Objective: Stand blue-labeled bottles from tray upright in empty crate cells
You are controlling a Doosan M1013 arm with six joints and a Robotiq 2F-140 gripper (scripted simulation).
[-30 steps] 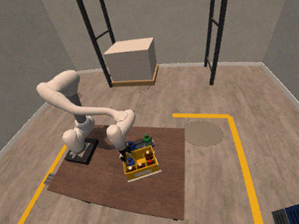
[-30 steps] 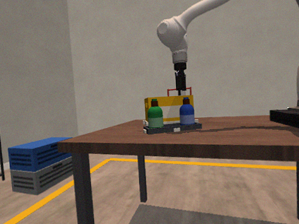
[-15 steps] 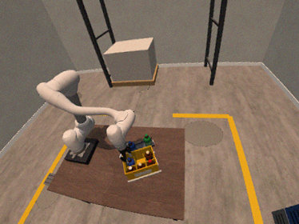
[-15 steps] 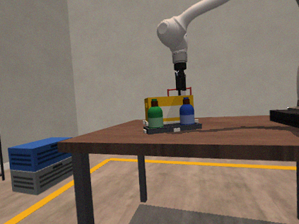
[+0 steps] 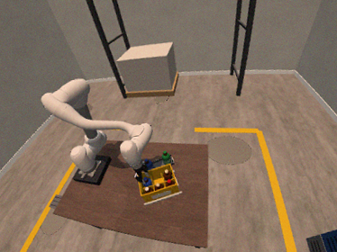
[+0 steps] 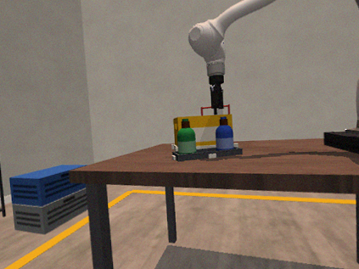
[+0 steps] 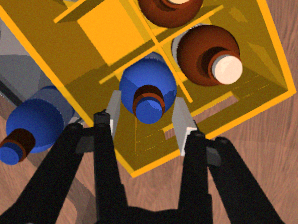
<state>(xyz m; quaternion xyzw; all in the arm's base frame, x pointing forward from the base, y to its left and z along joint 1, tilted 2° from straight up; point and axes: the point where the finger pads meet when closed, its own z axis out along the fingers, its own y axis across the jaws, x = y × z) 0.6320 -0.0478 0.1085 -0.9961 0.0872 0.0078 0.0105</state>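
Now: the yellow crate 90 mm below my hand, 90 mm ahead of it and 10 mm to the left of it. Also, from my hand: green-labeled bottle: 270 mm to the left, 90 mm below, 90 mm ahead; then tray: 210 mm to the left, 160 mm below, 20 mm ahead.
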